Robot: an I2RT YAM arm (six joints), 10 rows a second.
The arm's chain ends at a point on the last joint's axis. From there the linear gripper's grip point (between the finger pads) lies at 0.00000 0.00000 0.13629 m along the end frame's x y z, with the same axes.
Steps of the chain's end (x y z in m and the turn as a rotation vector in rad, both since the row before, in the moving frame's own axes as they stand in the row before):
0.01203, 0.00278, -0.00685, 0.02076, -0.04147, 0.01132
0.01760, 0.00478, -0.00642, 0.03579, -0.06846, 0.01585
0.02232, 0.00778, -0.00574, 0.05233, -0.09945, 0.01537
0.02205, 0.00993, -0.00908, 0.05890, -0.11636, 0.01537
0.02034, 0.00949, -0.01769, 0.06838, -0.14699, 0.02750
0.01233, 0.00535, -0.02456, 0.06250, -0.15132, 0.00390
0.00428, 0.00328, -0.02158, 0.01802, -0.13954, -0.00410
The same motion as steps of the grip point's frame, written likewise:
0.00640, -0.00008, -0.00700, 0.02076, -0.04147, 0.01132
0.00832, -0.00017, -0.00683, 0.03579, -0.06846, 0.01585
0.00885, 0.00056, -0.00660, 0.05233, -0.09945, 0.01537
0.00630, 0.00180, -0.01024, 0.05890, -0.11636, 0.01537
0.00052, -0.00006, -0.01948, 0.06838, -0.14699, 0.02750
-0.00818, -0.00317, -0.02638, 0.06250, -0.15132, 0.00390
-0.01468, 0.00087, -0.02293, 0.01802, -0.13954, -0.00410

